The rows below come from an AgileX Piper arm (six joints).
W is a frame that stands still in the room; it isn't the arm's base.
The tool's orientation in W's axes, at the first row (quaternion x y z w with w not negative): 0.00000 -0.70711 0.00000 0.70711
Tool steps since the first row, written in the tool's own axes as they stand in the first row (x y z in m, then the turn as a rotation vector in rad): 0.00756 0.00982 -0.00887 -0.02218 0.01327 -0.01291; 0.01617 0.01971 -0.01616 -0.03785 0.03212 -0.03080; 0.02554 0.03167 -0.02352 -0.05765 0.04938 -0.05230; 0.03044 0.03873 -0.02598 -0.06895 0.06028 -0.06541; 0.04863 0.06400 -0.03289 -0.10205 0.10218 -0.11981; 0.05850 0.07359 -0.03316 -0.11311 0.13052 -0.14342; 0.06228 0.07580 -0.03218 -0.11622 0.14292 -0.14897; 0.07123 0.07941 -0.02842 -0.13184 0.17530 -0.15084
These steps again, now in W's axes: 0.00887 0.00982 0.00756 0.01291 0.01327 -0.02218; 0.01616 0.01971 0.01617 0.03080 0.03212 -0.03785; 0.02352 0.03167 0.02554 0.05230 0.04938 -0.05765; 0.02598 0.03873 0.03044 0.06541 0.06028 -0.06895; 0.03289 0.06400 0.04863 0.11981 0.10218 -0.10205; 0.03316 0.07359 0.05850 0.14342 0.13052 -0.11311; 0.03218 0.07580 0.06228 0.14897 0.14292 -0.11622; 0.02842 0.07941 0.07123 0.15084 0.17530 -0.13184
